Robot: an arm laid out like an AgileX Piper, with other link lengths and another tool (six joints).
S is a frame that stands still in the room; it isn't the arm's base.
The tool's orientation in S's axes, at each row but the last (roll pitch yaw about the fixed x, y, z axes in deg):
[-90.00, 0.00, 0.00]
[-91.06, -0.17, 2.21]
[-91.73, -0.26, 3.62]
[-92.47, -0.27, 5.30]
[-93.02, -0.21, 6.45]
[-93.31, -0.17, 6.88]
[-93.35, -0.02, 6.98]
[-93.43, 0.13, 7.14]
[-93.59, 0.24, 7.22]
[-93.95, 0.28, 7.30]
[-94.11, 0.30, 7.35]
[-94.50, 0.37, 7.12]
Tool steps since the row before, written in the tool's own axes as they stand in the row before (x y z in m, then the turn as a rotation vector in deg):
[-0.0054, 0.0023, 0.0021, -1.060, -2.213, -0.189]
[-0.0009, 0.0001, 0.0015, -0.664, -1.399, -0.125]
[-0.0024, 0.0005, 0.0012, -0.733, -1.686, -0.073]
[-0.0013, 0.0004, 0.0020, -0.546, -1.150, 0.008]
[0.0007, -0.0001, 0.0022, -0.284, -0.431, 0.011]
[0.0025, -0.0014, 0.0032, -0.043, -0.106, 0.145]
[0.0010, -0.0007, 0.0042, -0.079, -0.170, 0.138]
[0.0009, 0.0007, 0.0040, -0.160, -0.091, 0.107]
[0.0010, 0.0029, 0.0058, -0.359, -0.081, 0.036]
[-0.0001, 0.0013, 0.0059, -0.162, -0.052, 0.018]
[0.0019, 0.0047, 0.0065, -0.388, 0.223, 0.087]
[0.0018, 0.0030, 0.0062, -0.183, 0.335, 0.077]
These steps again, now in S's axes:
[-0.0054, 0.0021, -0.0023, -1.060, -0.189, 2.213]
[-0.0010, 0.0015, -0.0001, -0.664, -0.125, 1.399]
[-0.0025, 0.0010, -0.0005, -0.738, -0.069, 1.684]
[-0.0015, 0.0019, -0.0005, -0.554, 0.006, 1.146]
[0.0004, 0.0023, 0.0000, -0.288, 0.001, 0.429]
[0.0021, 0.0036, 0.0012, -0.061, 0.145, 0.097]
[0.0005, 0.0043, 0.0005, -0.096, 0.137, 0.162]
[0.0004, 0.0040, -0.0009, -0.173, 0.092, 0.085]
[0.0003, 0.0057, -0.0033, -0.361, -0.004, 0.080]
[-0.0008, 0.0057, -0.0017, -0.163, 0.001, 0.051]
[0.0011, 0.0063, -0.0052, -0.395, 0.020, -0.227]
[0.0010, 0.0061, -0.0035, -0.190, 0.027, -0.339]

